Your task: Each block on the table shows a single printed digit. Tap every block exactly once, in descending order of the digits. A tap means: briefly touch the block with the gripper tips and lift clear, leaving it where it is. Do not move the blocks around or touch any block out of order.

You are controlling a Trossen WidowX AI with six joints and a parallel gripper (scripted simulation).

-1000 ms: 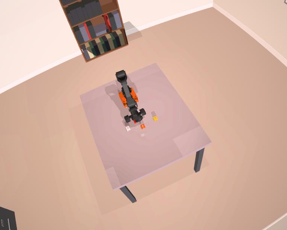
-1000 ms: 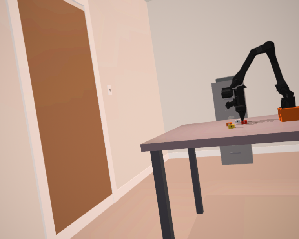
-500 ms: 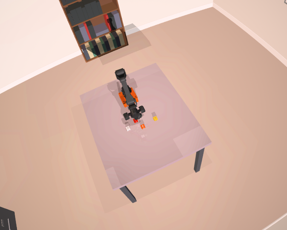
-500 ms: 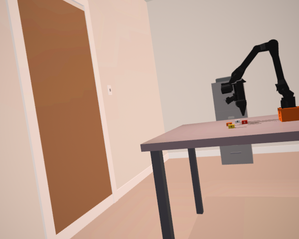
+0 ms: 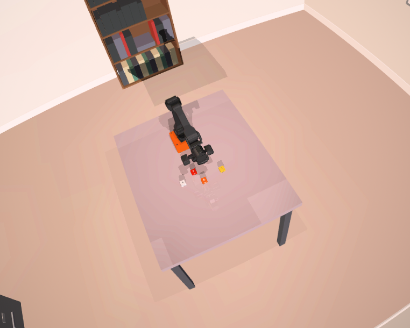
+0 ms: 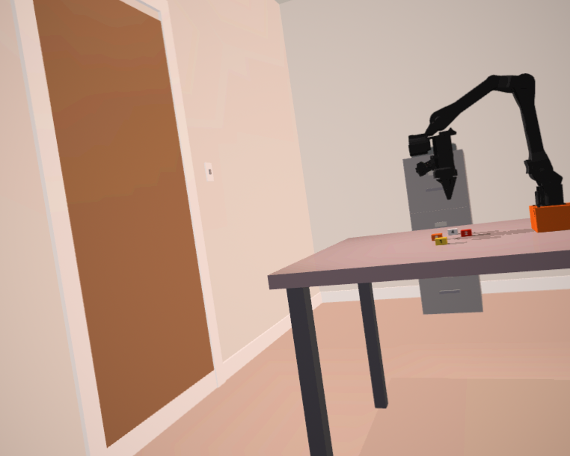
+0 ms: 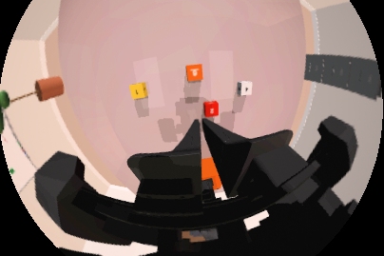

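Now: gripper tip 5 cm short of the yellow block, 12 cm to the right of it and 12 cm above it. From my gripper tip the other things lie so: white block (1 cm behind, 14 cm to the right, 12 cm below); red block (4 cm behind, 4 cm to the right, 12 cm below); orange block (5 cm ahead, 2 cm to the right, 12 cm below).
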